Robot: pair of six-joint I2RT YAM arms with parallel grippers.
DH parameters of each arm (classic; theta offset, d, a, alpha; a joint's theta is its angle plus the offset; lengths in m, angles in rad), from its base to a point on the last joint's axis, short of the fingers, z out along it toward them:
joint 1: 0 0.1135 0.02 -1.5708
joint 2: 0 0 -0.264 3.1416
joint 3: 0.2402 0 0.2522 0
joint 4: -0.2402 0 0.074 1.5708
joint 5: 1.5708 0 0 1.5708
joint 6: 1.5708 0.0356 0 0
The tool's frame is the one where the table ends.
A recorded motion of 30 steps. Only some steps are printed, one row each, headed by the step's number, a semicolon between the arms.
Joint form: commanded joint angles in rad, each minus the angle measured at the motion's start. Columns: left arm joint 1, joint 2, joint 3, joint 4, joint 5, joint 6; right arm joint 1, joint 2, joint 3, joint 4, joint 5, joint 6.
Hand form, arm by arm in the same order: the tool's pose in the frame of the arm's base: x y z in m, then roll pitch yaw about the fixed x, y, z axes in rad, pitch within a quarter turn. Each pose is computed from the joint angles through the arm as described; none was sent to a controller.
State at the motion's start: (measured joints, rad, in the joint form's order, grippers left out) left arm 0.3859 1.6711 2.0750 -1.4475 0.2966 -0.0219; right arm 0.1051 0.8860 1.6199 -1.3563 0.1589 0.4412
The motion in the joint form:
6: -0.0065 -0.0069 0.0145 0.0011 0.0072 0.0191; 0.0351 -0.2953 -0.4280 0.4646 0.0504 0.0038
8: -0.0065 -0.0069 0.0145 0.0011 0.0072 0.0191; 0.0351 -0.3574 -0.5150 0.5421 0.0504 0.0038
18: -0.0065 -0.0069 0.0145 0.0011 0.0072 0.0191; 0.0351 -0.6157 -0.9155 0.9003 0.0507 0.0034
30: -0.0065 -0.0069 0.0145 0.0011 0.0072 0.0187; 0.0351 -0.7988 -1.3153 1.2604 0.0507 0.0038
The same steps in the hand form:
6: 0.2821 0.1010 0.4400 -2.8362 0.5489 -2.7591; 0.0734 0.0029 0.4174 2.2339 1.0982 2.1005
8: 0.2821 0.1010 0.4400 -2.8362 0.5489 -2.7591; 0.0708 0.0025 0.4048 2.1230 1.1158 2.0013
18: 0.2821 0.1010 0.4400 -2.8362 0.5489 -2.7591; 0.0717 0.0026 0.3391 1.6210 1.1303 1.5468
30: 0.2821 0.1010 0.4400 -2.8359 0.5487 -2.7586; 0.0914 0.0054 0.2611 1.3132 1.0867 1.2708

